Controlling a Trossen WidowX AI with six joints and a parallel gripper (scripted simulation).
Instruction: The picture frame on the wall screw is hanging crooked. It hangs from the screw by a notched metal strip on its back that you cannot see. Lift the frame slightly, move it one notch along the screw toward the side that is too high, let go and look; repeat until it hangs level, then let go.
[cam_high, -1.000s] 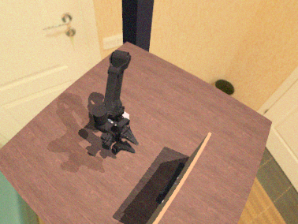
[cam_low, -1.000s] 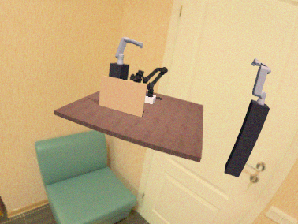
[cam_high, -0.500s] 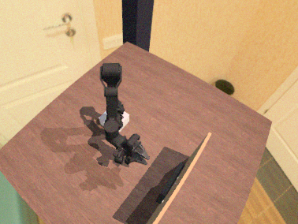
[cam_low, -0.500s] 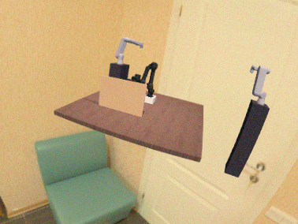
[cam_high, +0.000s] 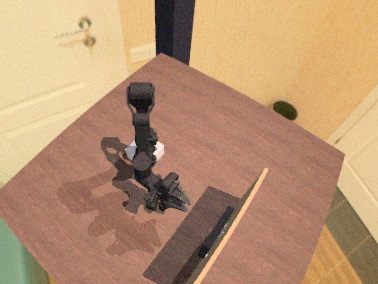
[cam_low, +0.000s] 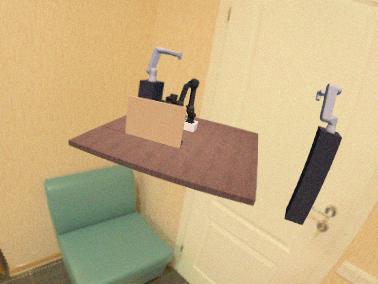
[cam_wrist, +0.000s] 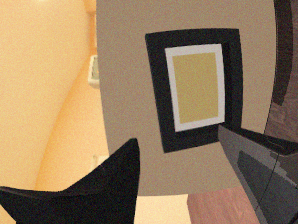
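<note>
Right now my gripper tip is 13 cm short of the picture frame, 2 cm to the right of it and 5 cm above it. Round my gripper tip: wall panel (14 cm ahead, 2 cm to the left, 6 cm below).
</note>
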